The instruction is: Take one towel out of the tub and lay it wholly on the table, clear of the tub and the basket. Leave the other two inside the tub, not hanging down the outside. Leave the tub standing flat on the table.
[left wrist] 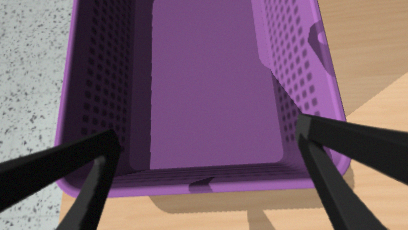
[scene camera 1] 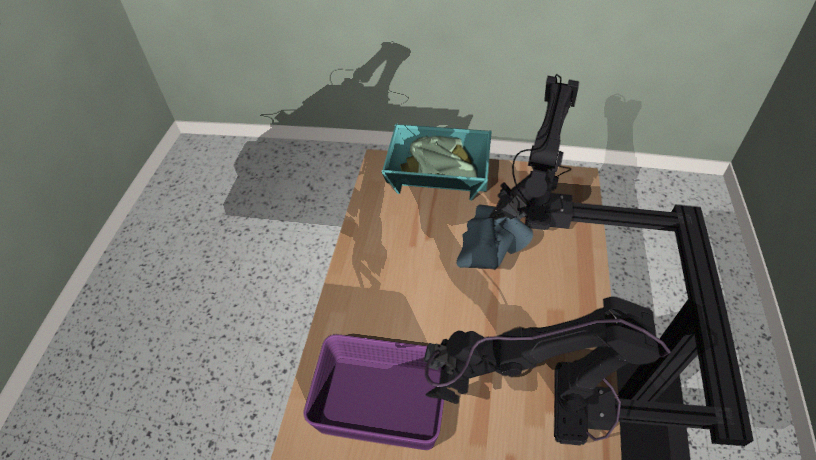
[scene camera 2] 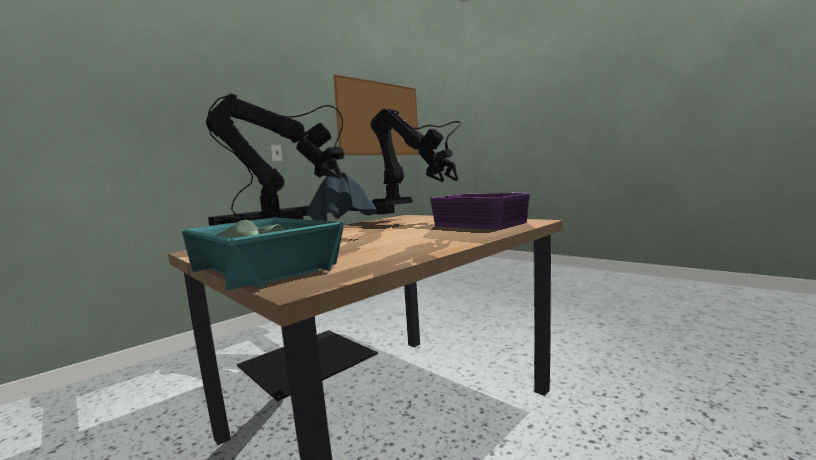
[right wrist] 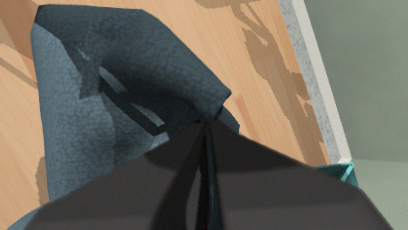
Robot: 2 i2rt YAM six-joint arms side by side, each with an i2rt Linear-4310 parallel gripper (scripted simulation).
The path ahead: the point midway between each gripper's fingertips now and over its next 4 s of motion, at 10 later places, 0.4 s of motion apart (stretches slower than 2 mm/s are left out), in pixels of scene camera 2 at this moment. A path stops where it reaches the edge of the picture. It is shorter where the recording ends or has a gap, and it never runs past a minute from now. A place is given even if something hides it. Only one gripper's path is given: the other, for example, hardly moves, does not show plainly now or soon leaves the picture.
The right gripper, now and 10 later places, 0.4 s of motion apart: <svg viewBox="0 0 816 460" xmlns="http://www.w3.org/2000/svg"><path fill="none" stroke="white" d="M341 178L340 184L344 189L349 191L353 195L358 199L362 203L365 207L371 210L375 214L380 218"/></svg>
